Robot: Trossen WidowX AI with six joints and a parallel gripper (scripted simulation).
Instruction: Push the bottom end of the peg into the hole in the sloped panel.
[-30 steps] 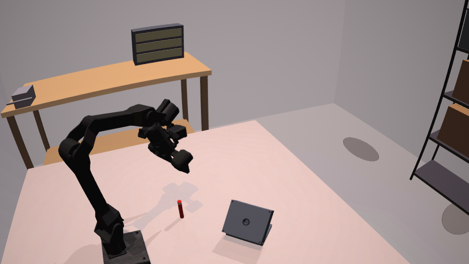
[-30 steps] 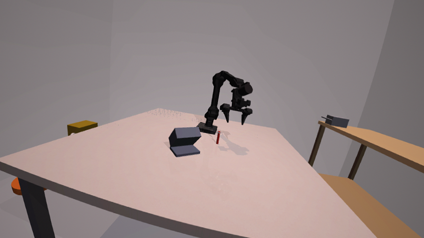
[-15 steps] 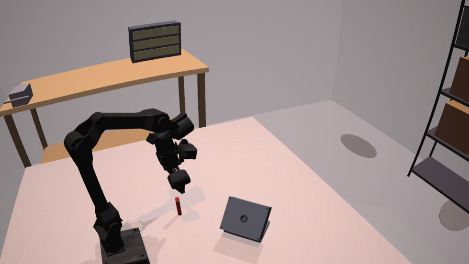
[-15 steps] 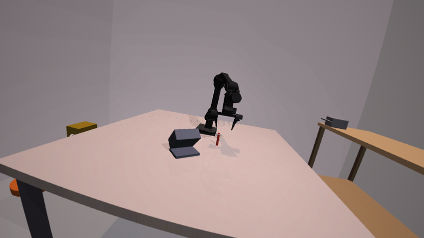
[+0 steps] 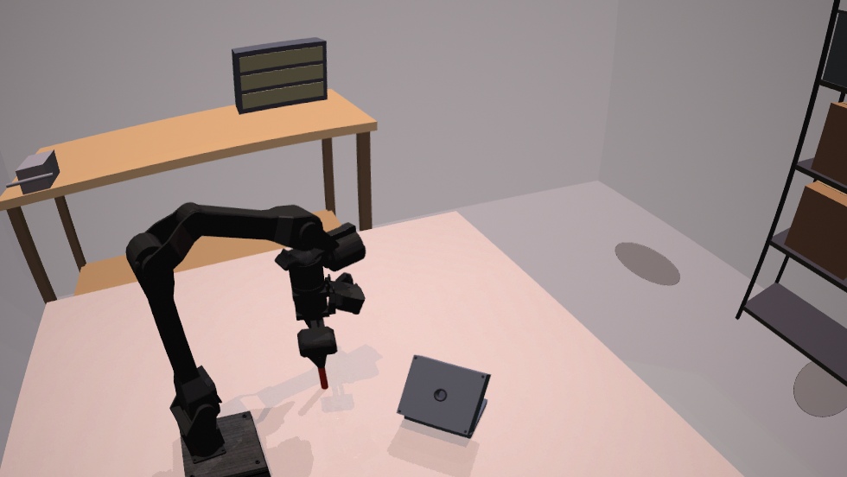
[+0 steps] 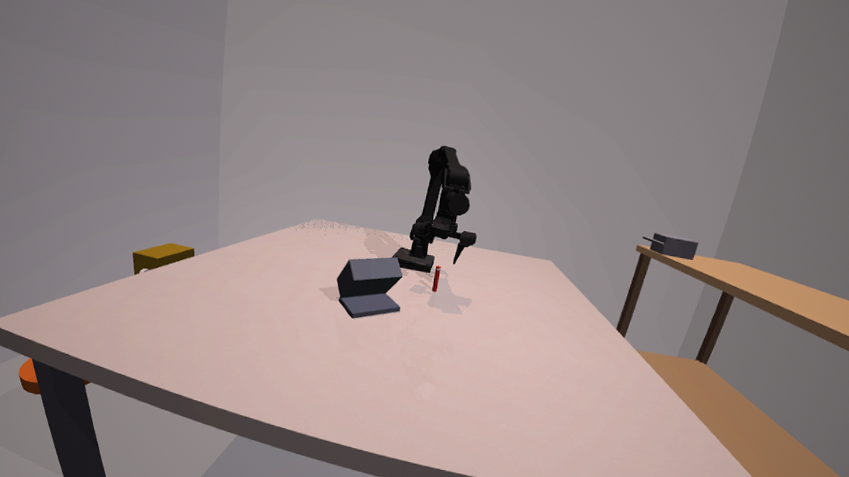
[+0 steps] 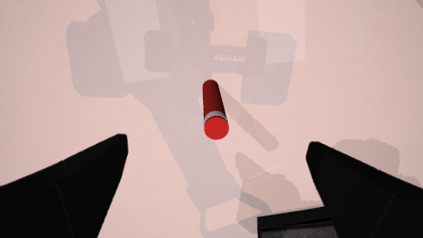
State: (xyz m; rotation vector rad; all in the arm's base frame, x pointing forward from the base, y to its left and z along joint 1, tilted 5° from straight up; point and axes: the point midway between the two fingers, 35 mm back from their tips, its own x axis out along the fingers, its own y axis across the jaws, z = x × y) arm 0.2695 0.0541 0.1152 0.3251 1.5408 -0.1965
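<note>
Right now the red round peg is 40 mm below my gripper tip. From my gripper tip the other things lie so: grey sloped panel: 190 mm to the right, 150 mm ahead, 30 mm below.
</note>
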